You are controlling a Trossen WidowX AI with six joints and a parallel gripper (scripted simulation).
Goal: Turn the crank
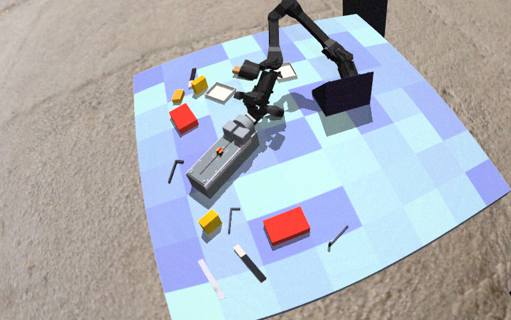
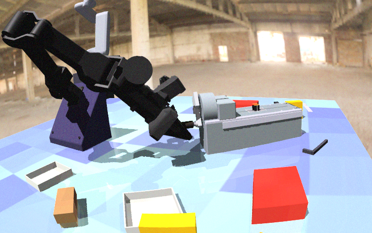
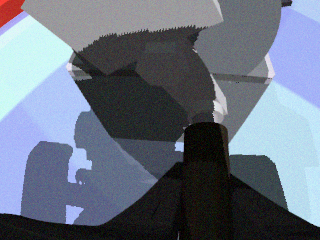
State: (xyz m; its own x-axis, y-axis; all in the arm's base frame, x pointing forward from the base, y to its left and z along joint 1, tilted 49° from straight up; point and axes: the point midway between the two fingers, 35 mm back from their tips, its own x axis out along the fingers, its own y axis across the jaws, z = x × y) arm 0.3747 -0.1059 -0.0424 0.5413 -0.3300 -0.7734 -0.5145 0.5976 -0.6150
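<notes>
Now: gripper tip 30 mm below the dark crank handle, 10 mm to the left of it and 10 mm past it. Also, from my gripper tip: red pointer 130 mm ahead, 100 mm to the left, 50 mm above; then tan block 330 mm to the right, 90 mm behind, 20 mm below.
</notes>
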